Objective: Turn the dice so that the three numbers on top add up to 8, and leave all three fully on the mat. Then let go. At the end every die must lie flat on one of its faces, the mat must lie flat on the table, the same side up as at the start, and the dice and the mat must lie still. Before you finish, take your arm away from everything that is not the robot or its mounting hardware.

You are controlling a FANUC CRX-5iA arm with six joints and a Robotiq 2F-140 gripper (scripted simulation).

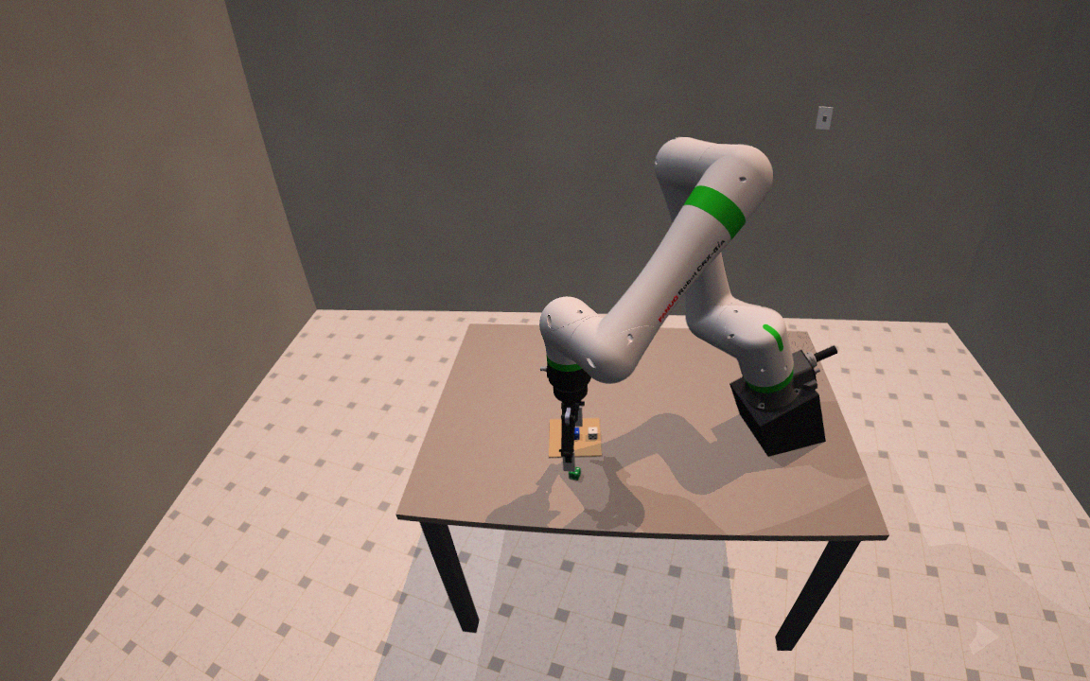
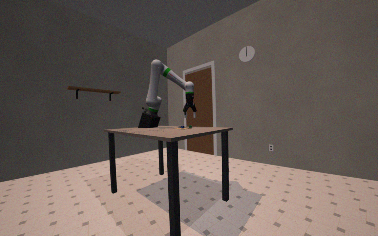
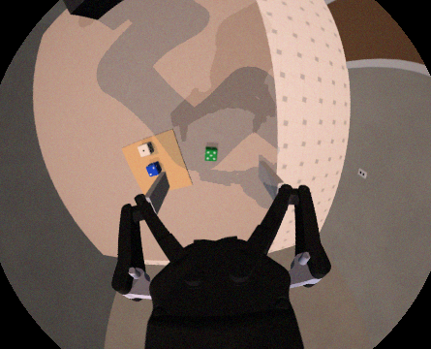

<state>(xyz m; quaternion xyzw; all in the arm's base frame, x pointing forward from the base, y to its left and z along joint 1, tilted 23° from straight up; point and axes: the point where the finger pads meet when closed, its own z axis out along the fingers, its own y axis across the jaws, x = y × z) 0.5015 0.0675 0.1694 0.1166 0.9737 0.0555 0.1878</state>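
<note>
Right now the green die is 110 mm below my hand. From my hand the other things lie so: mat (20 mm behind, 130 mm to the right, 120 mm below); blue die (20 mm behind, 130 mm to the right, 100 mm below); white die (60 mm behind, 130 mm to the right, 100 mm below).
</note>
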